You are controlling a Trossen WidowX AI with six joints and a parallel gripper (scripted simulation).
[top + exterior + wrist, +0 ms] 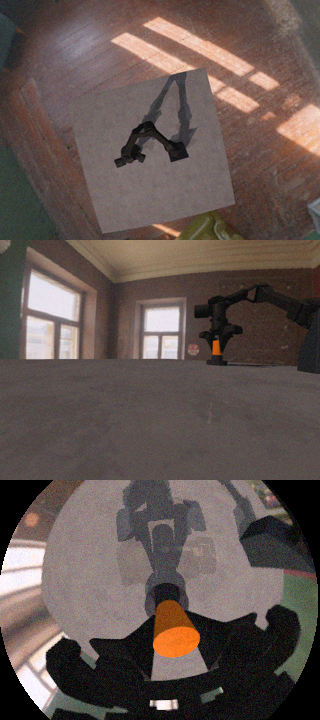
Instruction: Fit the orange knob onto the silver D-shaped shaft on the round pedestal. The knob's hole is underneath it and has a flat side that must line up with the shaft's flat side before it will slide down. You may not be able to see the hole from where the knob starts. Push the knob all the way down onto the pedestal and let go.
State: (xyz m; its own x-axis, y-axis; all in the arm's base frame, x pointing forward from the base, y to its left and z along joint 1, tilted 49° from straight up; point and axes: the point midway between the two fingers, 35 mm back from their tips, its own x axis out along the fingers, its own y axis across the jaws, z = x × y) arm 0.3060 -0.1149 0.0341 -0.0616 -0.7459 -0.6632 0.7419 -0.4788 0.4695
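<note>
My gripper tip is 3 cm below the orange knob. The rest, counted from my gripper tip: round pedestal 2 cm below.
</note>
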